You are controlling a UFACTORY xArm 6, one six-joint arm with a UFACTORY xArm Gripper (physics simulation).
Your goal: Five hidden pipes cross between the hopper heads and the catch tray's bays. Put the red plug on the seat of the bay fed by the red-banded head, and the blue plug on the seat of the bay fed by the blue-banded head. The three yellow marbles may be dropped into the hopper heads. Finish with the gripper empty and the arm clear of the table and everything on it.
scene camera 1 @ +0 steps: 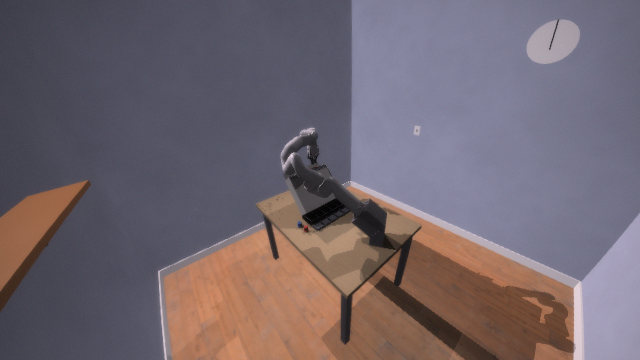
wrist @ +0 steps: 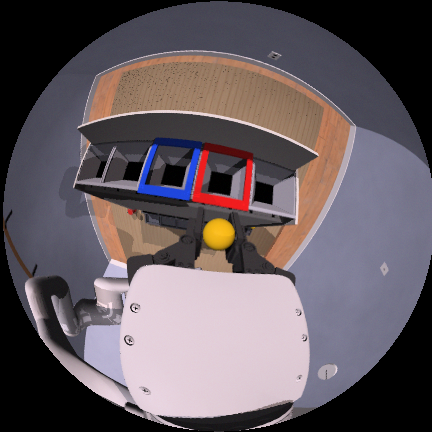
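Pixels of known places: gripper, fingertip midpoint: (scene camera 1: 313, 163) (wrist: 214, 220); arm's base, link origin: (scene camera 1: 360, 209).
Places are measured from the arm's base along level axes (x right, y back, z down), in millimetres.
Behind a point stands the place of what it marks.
My gripper (scene camera 1: 313, 162) {y -570, x -162, z -154 mm} (wrist: 214, 220) {y -570, x -162, z -154 mm} is shut on a yellow marble (wrist: 219, 234) {y -589, x -172, z -199 mm}, high over the near edge of the hopper, close to the red-banded head. The red-banded head (wrist: 200, 176) {y -584, x -193, z -99 mm} and the blue-banded head (wrist: 145, 175) {y -549, x -259, z -104 mm} sit side by side in the hopper row, with plain heads on both sides. The red plug (scene camera 1: 306, 228) {y -175, x -354, z 198 mm} (wrist: 131, 211) {y -198, x -346, z 191 mm} and the blue plug (scene camera 1: 299, 224) {y -246, x -395, z 202 mm} stand on the table beside the catch tray (scene camera 1: 320, 228) {y -165, x -247, z 222 mm}. The tray is mostly hidden under the hopper in the wrist view. A bit of another yellow marble (wrist: 253, 227) {y -429, x 123, z 176 mm} shows beside the right finger.
A tall panel (scene camera 1: 308, 195) {y -379, x -274, z 37 mm} rises behind the tray and hides the pipes. The hopper's raised back wall (wrist: 200, 127) {y -636, x -229, z -88 mm} stands beyond the heads. The arm reaches over the table (scene camera 1: 345, 272) {y 260, x -221, z 230 mm} from its dark base mount (scene camera 1: 370, 220) {y 108, x 16, z 16 mm} near the table's right side.
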